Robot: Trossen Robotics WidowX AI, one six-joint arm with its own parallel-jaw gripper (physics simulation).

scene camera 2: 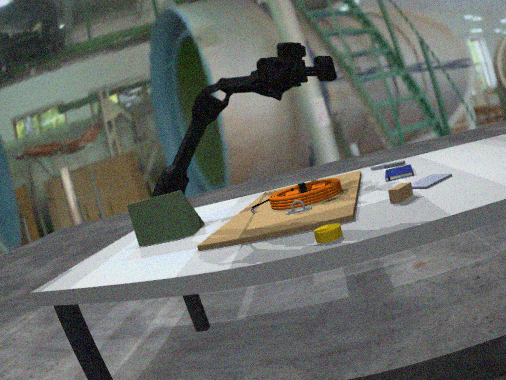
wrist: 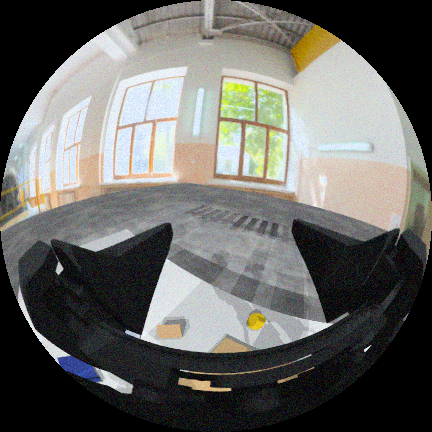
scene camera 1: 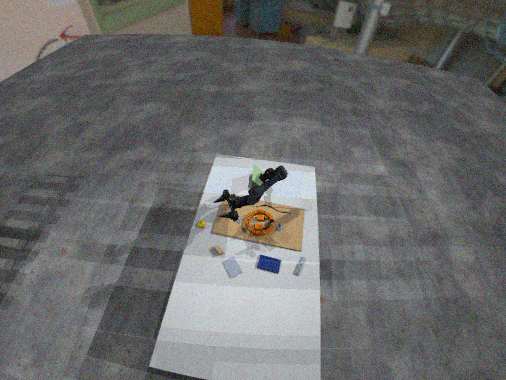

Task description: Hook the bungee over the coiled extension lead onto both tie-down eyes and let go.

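Pixels of known places: gripper, fingertip midpoint: (scene camera 2: 313, 59) (wrist: 234, 227) (scene camera 1: 216, 209); arm's base at its link origin: (scene camera 2: 167, 218) (scene camera 1: 262, 178).
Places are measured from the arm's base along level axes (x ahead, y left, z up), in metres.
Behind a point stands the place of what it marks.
The coiled orange extension lead (scene camera 1: 259, 211) @[x 0.306, y 0.051, z -0.008 m] (scene camera 2: 280, 202) @[x 0.339, y -0.011, z -0.015 m] lies on a wooden board (scene camera 1: 295, 241) @[x 0.454, y 0.347, z -0.034 m] (scene camera 2: 235, 238) @[x 0.298, y -0.233, z -0.034 m] (wrist: 229, 345) @[x 0.525, y -0.208, z -0.034 m]. A thin black cord, which looks like the bungee (scene camera 1: 275, 207) (scene camera 2: 259, 204) @[x 0.231, y 0.130, z -0.032 m], lies on the board beside the coil, on the arm's side. One grey tie-down eye (scene camera 1: 238, 219) @[x 0.411, y -0.076, z -0.013 m] (scene camera 2: 298, 206) stands beside the coil. The other eye (scene camera 1: 280, 227) @[x 0.379, y 0.225, z -0.031 m] stands at its opposite side in scene camera 1 and is hidden in scene camera 2. My gripper (scene camera 1: 217, 209) @[x 0.543, y -0.163, z 0.292 m] (scene camera 2: 299, 80) (wrist: 234, 227) @[x 0.543, y -0.163, z 0.292 m] is open and empty, high above the board and pointing sideways.
A yellow cylinder (scene camera 1: 201, 224) @[x 0.519, y -0.316, z -0.027 m] (scene camera 2: 328, 233) @[x 0.518, y -0.341, z -0.031 m] (wrist: 256, 321) @[x 0.509, y -0.310, z -0.027 m] stands beside the board. A tan block (scene camera 1: 216, 250) @[x 0.669, y -0.146, z -0.021 m] (scene camera 2: 401, 193) @[x 0.659, y -0.157, z -0.028 m] (wrist: 170, 331) @[x 0.648, y -0.133, z -0.016 m], blue box (scene camera 1: 269, 264) @[x 0.658, y 0.209, z -0.034 m] (scene camera 2: 399, 173) @[x 0.655, y 0.150, z -0.034 m], pale slab (scene camera 1: 232, 267) @[x 0.740, y -0.013, z -0.040 m] (scene camera 2: 433, 181) @[x 0.747, y -0.047, z -0.040 m] and grey bar (scene camera 1: 299, 266) @[x 0.619, y 0.401, z -0.035 m] lie beyond it. A green panel (scene camera 2: 165, 219) @[x 0.042, y -0.077, z 0.011 m] stands near the arm base.
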